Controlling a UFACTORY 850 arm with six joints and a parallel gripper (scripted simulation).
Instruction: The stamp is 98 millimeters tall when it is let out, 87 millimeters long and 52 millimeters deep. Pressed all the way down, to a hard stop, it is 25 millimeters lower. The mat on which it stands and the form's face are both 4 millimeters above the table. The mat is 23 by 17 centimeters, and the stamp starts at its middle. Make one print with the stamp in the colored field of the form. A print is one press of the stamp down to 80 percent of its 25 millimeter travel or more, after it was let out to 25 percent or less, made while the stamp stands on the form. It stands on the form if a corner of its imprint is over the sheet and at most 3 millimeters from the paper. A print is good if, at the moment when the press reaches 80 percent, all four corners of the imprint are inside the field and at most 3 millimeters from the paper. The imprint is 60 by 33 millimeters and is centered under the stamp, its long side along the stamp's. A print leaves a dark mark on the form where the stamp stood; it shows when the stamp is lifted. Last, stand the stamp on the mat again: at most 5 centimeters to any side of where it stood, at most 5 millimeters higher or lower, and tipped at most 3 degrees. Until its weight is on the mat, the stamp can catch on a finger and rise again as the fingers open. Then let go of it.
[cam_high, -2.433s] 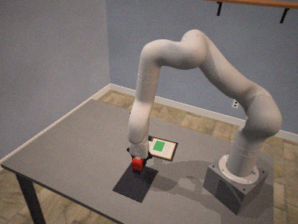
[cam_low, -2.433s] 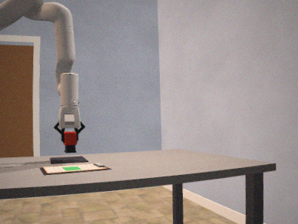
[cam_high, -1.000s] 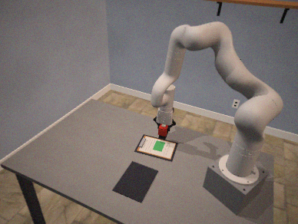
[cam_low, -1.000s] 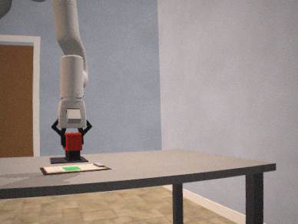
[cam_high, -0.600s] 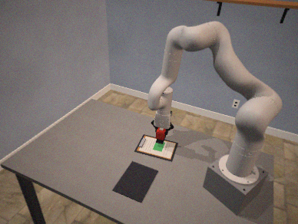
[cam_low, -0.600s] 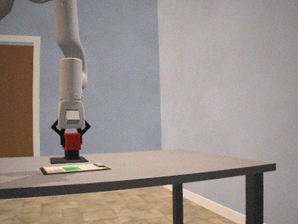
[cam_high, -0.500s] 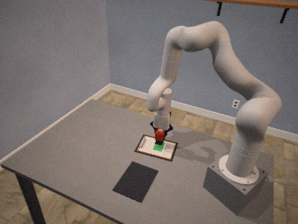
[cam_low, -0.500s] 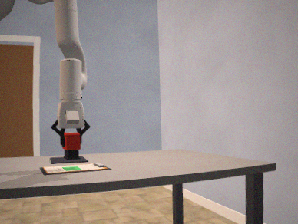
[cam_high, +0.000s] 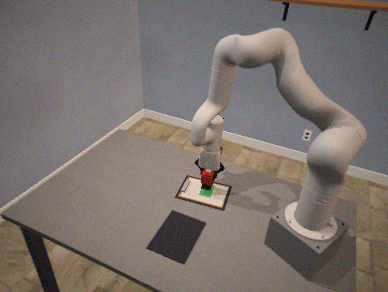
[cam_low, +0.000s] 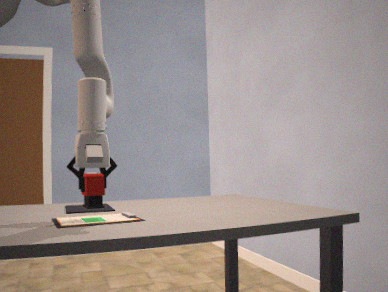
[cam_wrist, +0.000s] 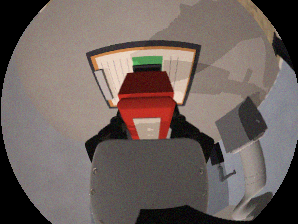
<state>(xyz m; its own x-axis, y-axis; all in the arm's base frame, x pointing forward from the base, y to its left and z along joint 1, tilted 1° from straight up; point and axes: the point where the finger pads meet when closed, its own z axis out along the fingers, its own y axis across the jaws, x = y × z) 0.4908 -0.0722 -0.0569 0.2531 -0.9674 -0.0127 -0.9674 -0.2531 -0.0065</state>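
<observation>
The form is 20 mm ahead of my hand, 20 mm to the left of it and 100 mm below it. From my hand the other things lie so: mat: 40 mm behind, 310 mm to the left, 100 mm below; then red stamp: 20 mm below.
</observation>
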